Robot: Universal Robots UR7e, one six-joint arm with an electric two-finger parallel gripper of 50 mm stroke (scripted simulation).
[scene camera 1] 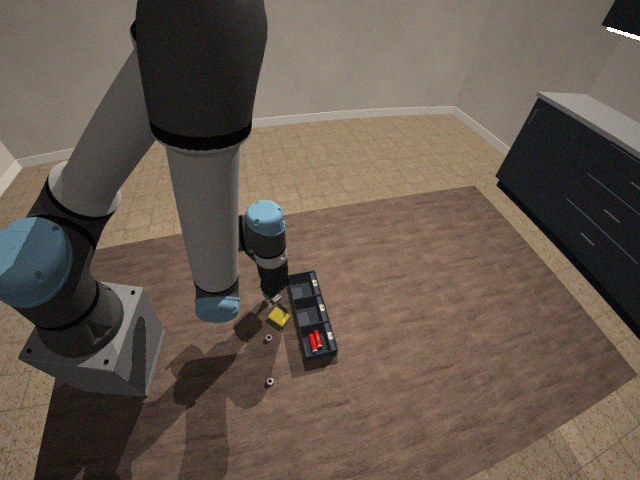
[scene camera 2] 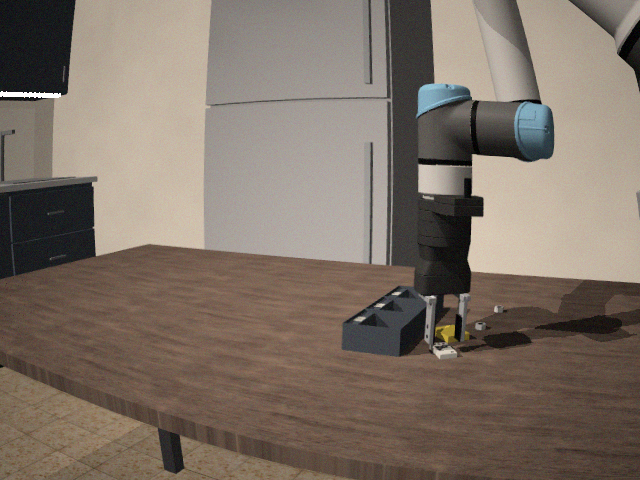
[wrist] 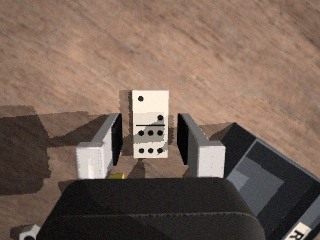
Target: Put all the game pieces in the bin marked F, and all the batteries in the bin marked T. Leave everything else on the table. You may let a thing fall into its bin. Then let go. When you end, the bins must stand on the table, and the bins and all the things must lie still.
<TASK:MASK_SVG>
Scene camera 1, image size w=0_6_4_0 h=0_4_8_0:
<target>dark three-compartment bin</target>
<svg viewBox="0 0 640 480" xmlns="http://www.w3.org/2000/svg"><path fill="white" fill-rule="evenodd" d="M315 270L289 275L291 297L293 299L292 302L294 302L293 306L296 311L297 324L299 324L306 362L336 355L338 352L338 346ZM318 329L322 347L317 348L317 352L313 353L308 335L314 335L313 330Z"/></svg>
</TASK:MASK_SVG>
